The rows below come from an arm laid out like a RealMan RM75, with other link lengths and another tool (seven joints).
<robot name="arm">
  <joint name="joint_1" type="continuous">
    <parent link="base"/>
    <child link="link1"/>
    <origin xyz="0 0 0.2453" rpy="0 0 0"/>
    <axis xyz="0 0 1"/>
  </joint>
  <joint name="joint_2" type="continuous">
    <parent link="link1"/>
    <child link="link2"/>
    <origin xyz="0 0 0" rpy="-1.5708 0 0"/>
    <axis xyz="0 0 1"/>
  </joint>
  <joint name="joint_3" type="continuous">
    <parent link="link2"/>
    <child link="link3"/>
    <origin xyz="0 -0.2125 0" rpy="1.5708 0 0"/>
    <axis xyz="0 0 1"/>
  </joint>
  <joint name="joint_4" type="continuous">
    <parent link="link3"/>
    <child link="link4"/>
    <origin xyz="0 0 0" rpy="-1.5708 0 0"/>
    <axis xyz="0 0 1"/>
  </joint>
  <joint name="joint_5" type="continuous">
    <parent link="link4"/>
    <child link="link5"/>
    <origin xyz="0 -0.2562 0" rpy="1.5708 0 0"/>
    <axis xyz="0 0 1"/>
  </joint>
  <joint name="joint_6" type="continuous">
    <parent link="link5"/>
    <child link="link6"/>
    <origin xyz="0 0 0" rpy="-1.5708 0 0"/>
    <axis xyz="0 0 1"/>
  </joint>
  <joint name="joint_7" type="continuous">
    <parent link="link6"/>
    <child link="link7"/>
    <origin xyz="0 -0.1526 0" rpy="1.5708 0 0"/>
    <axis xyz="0 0 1"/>
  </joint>
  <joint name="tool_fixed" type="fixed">
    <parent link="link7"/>
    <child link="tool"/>
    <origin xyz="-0.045 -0.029 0.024" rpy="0 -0.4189 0.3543"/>
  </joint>
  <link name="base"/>
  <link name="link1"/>
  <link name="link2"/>
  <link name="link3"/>
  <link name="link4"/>
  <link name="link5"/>
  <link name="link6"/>
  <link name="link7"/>
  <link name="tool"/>
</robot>
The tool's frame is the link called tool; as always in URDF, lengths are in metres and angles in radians. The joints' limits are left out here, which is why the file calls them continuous.
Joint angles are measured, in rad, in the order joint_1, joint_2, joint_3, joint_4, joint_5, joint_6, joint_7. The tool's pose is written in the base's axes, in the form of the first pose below.
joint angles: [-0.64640 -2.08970 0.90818 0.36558 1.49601 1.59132 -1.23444]
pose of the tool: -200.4 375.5 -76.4; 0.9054 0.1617 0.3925; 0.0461 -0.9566 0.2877; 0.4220 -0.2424 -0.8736
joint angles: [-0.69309 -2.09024 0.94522 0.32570 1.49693 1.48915 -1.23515]
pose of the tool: -200.9 385.0 -92.1; 0.9300 0.1786 0.3214; 0.0825 -0.9531 0.2911; 0.3583 -0.2443 -0.9011
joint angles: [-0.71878 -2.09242 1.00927 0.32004 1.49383 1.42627 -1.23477]
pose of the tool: -199.4 388.4 -103.7; 0.9528 0.1522 0.2627; 0.0778 -0.9588 0.2731; 0.2935 -0.2398 -0.9254
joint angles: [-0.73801 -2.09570 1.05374 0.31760 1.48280 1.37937 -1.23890]
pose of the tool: -196.8 391.9 -111.1; 0.9640 0.1397 0.2262; 0.0766 -0.9607 0.2670; 0.2546 -0.2400 -0.9368
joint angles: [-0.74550 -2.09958 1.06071 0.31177 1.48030 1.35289 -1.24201]
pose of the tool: -197.3 393.7 -114.6; 0.9662 0.1491 0.2101; 0.0887 -0.9582 0.2720; 0.2419 -0.2442 -0.9391
